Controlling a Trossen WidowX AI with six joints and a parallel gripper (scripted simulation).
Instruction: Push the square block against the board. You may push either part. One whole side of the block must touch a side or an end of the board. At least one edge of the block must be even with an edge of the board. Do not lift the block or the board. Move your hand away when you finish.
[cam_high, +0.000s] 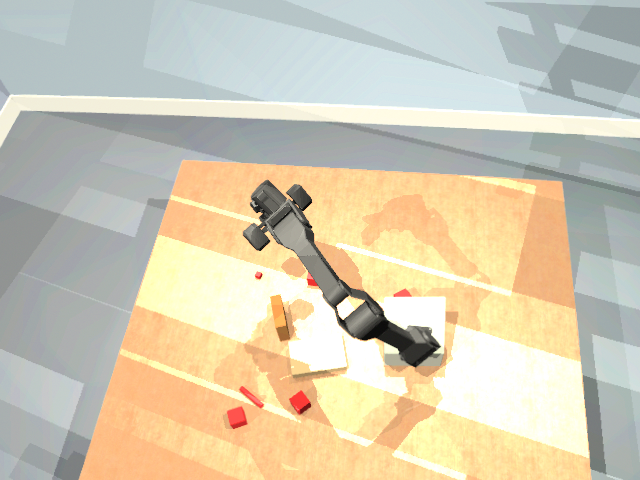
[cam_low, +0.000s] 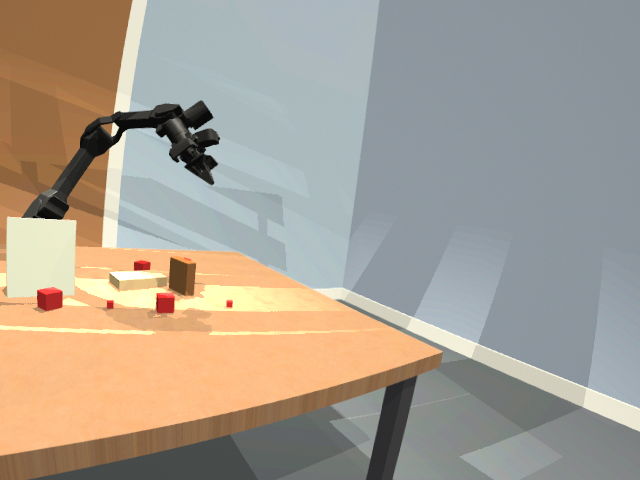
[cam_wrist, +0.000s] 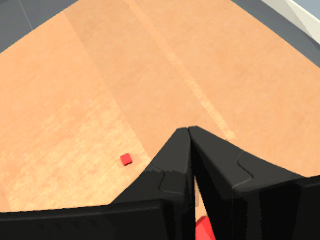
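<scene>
My gripper tip is 280 mm above the brown board, 160 mm to the right of it and 20 mm past it. Also, from my gripper tip: cream block 310 mm below, 250 mm to the left, 130 mm behind; then red stick 380 mm to the left, 320 mm below, 30 mm ahead.
</scene>
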